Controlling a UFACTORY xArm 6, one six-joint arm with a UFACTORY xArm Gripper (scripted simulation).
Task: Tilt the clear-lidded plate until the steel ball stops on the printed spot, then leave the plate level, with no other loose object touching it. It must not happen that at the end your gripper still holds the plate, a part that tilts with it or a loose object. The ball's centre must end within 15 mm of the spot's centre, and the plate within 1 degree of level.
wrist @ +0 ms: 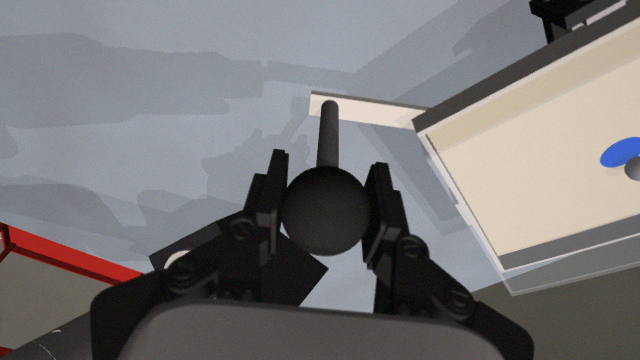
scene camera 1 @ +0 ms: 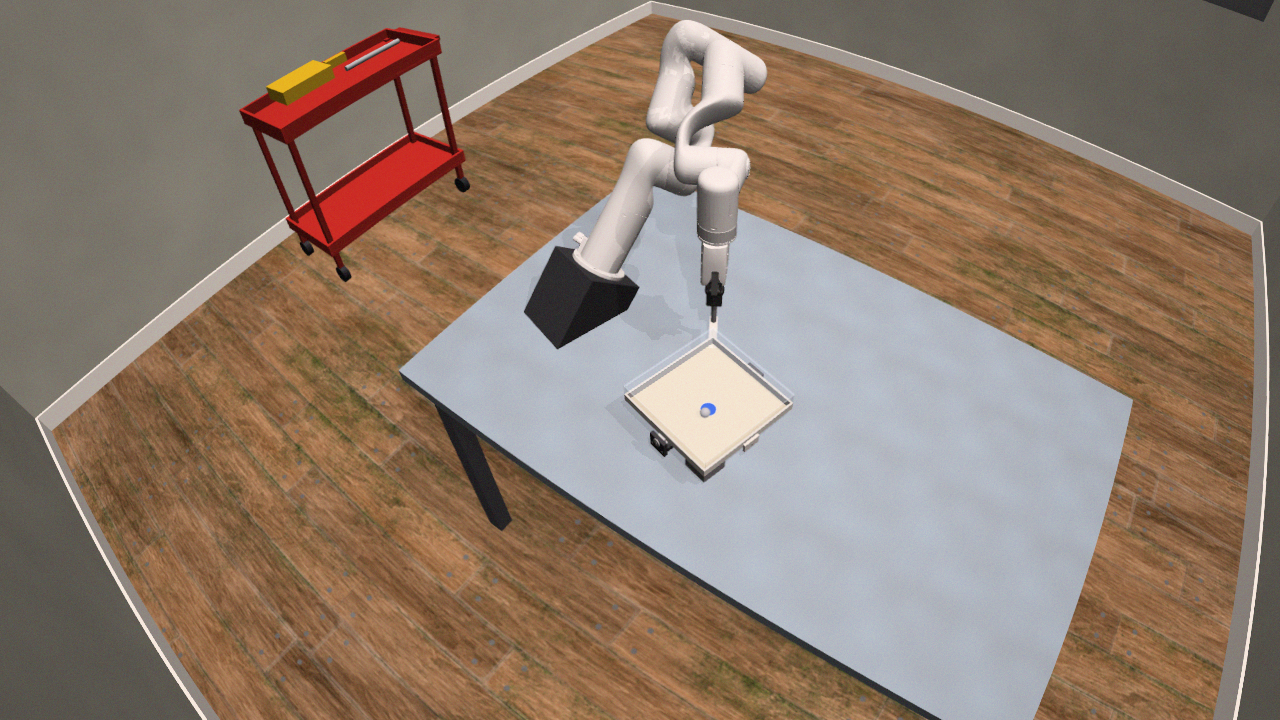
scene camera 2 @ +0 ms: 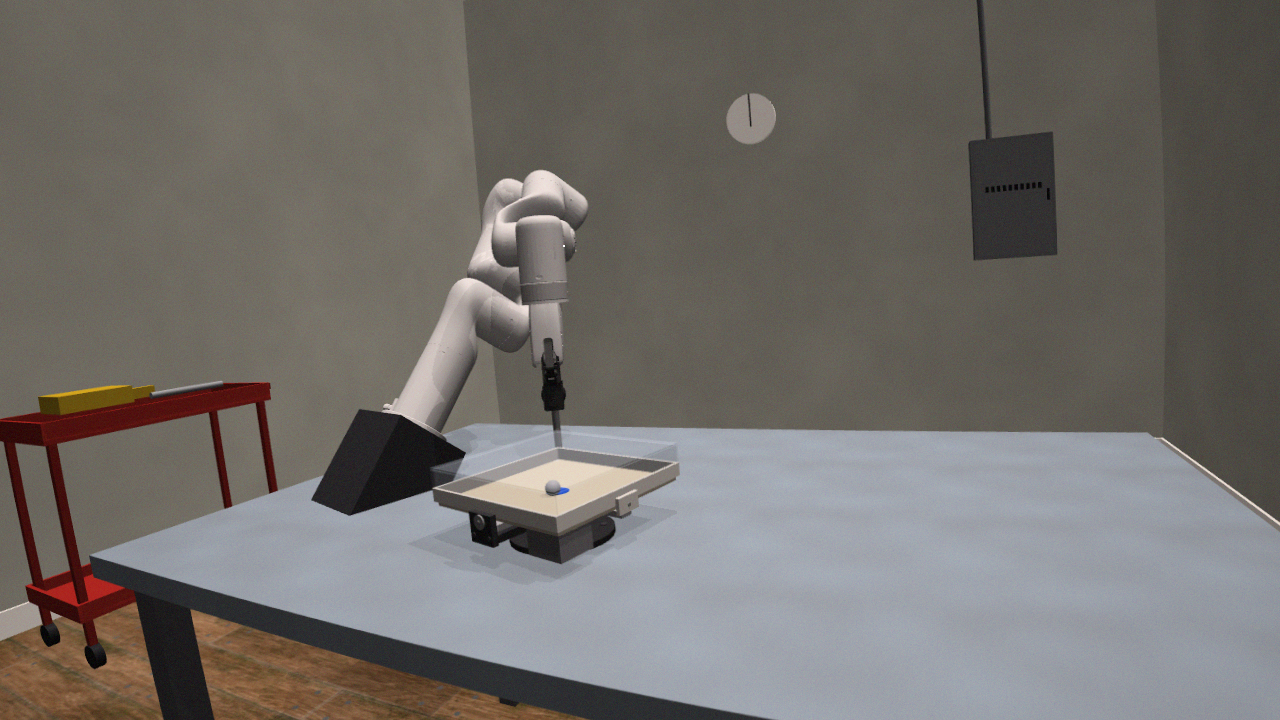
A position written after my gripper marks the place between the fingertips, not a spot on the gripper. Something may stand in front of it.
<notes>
In view: my gripper (scene camera 1: 714,297).
My gripper is seen too in the wrist view (wrist: 326,177).
</notes>
